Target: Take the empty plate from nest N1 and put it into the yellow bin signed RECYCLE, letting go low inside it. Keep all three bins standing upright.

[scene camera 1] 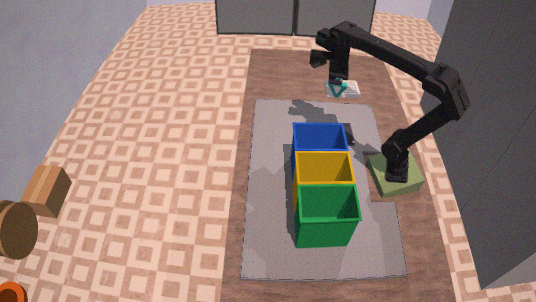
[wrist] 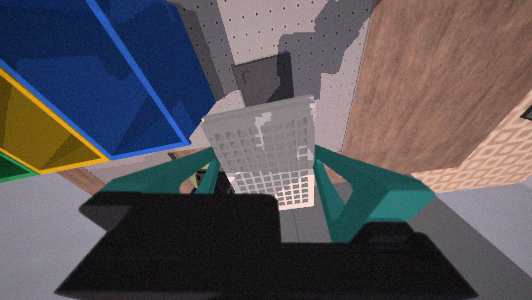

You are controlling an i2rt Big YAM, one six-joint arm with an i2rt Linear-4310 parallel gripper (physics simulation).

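Places are measured from the arm's base along level axes (x up, y back, z right), in centimetres.
Pixels of known places: gripper, fingertip midpoint: (scene camera 1: 336, 89) (wrist: 266, 150); arm's base, origin of the base link: (scene camera 1: 397, 169) (wrist: 216, 181).
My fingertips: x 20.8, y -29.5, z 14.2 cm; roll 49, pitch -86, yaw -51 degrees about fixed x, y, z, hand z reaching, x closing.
Observation:
Ahead of a thing's pixels: the offset from my fingertips to its top centre. Level surfaces: height alone.
The white plate {dx +1.5, dy +2.0, dz +0.5 cm} (scene camera 1: 353, 89) (wrist: 265, 137), with a grid of small wells, is held between the teal fingers of my gripper (scene camera 1: 338, 91) (wrist: 266, 150), which is shut on its two sides. It is in the air above the dark nest {dx -22.9, dy +2.3, dz +1.7 cm} (wrist: 255, 80) on the mat, clear of it. In the scene view the gripper and plate show beyond the blue bin, towards the far end of the table. The yellow bin {dx -6.4, dy +0.4, dz -32.0 cm} (scene camera 1: 325, 167) (wrist: 45, 130) stands upright between the other two, open at the top. Its sign does not show.
The blue bin {dx -6.4, dy -2.9, dz -19.2 cm} (scene camera 1: 320, 137) (wrist: 100, 85) stands upright on the far side of the yellow one, nearer my gripper. The green bin {dx -6.4, dy +3.7, dz -44.8 cm} (scene camera 1: 327, 235) (wrist: 12, 169) stands upright on the near side. All three stand close together on the grey perforated mat {dx -24.4 cm} (scene camera 1: 270, 250). The arm's green base (scene camera 1: 405, 189) is to their right.

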